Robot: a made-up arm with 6 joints.
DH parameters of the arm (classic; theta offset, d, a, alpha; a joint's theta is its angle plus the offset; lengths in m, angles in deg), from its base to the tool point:
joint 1: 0 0.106 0 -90
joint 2: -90 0 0.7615 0
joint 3: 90 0.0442 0 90
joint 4: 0 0.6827 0 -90
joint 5: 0 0 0 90
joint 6: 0 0.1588 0 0
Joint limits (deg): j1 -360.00..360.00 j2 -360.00..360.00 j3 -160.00..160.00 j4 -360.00..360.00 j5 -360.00..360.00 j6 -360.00..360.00
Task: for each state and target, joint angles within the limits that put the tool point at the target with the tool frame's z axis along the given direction. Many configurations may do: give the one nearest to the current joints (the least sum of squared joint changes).
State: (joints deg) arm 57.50 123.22 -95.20 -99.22 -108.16 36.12
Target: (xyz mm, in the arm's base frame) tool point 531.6 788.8 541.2 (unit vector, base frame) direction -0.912 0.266 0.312
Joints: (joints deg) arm 45.31 108.05 -83.61 -57.08 -84.44 36.12
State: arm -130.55 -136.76 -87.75 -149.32 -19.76 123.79
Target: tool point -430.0 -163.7 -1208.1 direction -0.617 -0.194 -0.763
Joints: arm -165.29 -167.88 -61.06 -168.43 -8.86 123.79
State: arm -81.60 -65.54 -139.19 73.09 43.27 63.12
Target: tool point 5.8 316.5 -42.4 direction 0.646 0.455 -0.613
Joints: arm -58.70 -38.31 -159.88 72.95 55.55 63.12
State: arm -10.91 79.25 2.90 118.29 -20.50 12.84
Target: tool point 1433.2 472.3 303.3 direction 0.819 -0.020 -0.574
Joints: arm 18.22 67.56 22.64 154.29 -39.34 12.84
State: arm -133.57 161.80 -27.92 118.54 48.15 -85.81
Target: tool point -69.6 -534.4 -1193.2 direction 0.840 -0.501 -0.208
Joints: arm -119.14 177.19 -39.41 83.08 80.03 -85.81
